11 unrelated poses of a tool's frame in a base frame.
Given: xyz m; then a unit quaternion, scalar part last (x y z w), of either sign.
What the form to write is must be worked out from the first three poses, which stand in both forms.
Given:
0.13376 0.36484 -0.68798 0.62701 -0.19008 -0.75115 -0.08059
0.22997 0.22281 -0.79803 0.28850 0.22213 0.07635 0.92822
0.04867 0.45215 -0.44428 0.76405 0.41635 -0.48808 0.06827
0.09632 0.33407 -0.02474 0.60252 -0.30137 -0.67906 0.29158
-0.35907 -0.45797 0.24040 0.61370 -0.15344 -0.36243 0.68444
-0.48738 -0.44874 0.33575 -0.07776 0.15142 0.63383 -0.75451
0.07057 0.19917 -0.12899 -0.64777 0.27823 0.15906 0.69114
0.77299 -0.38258 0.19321 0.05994 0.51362 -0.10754 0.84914
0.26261 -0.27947 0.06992 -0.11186 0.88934 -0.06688 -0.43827
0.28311 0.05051 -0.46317 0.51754 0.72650 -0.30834 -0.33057
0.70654 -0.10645 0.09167 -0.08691 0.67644 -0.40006 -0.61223
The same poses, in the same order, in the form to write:
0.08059 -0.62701 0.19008 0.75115 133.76 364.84 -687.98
0.92822 0.28850 0.22213 0.07635 229.97 222.81 -798.03
0.06827 0.76405 0.41635 -0.48808 48.67 452.15 -444.28
0.29158 0.60252 -0.30137 -0.67906 96.32 334.07 -24.74
0.68444 0.61370 -0.15344 -0.36243 -359.07 -457.97 240.40
0.75451 0.07776 -0.15142 -0.63383 -487.38 -448.74 335.75
0.69114 -0.64777 0.27823 0.15906 70.57 199.17 -128.99
0.84914 0.05994 0.51362 -0.10754 772.99 -382.58 193.21
0.43827 0.11186 -0.88934 0.06688 262.61 -279.47 69.92
0.33057 -0.51754 -0.72650 0.30834 283.11 50.51 -463.17
0.61223 0.08691 -0.67644 0.40006 706.54 -106.45 91.67

